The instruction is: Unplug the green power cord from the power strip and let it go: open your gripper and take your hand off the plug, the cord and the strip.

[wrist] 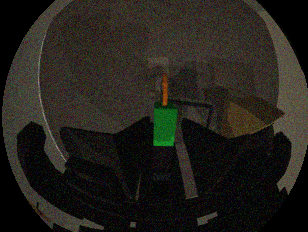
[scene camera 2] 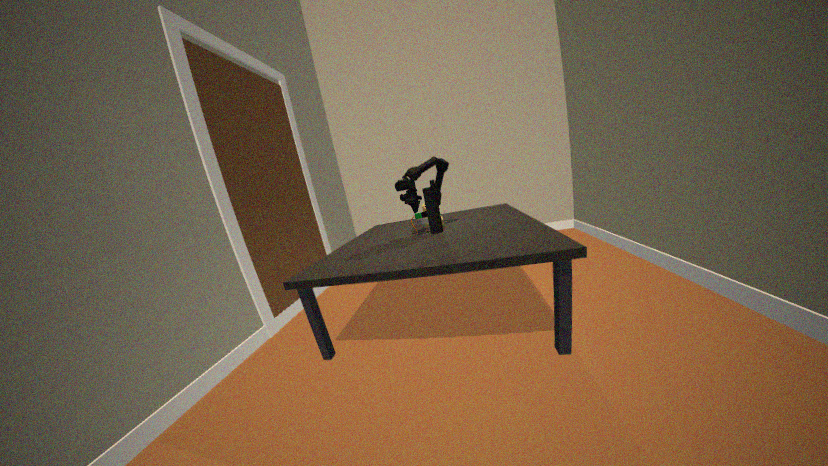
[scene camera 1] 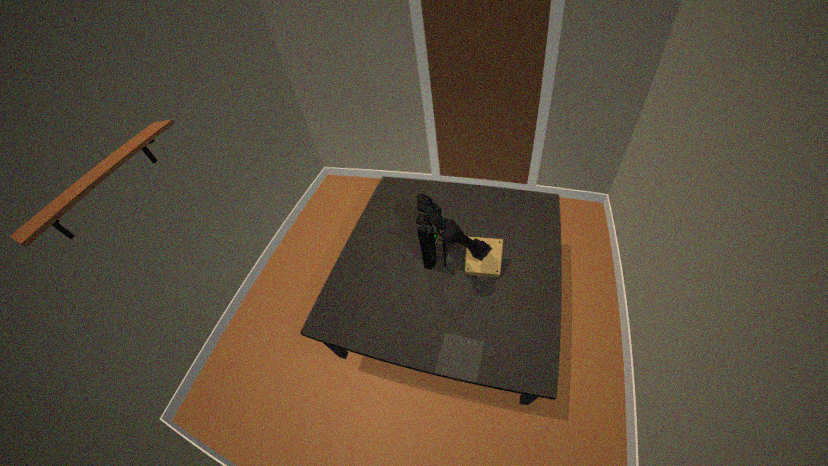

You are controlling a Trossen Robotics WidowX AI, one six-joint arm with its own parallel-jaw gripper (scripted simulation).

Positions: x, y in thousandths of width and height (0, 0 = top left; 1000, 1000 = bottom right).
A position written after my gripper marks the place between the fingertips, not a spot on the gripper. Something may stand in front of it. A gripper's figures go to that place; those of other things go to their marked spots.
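My gripper (wrist: 541, 524) is 10 cm from the lens. I also see a green plug (wrist: 537, 511), and its distance is 11 cm from the lens.
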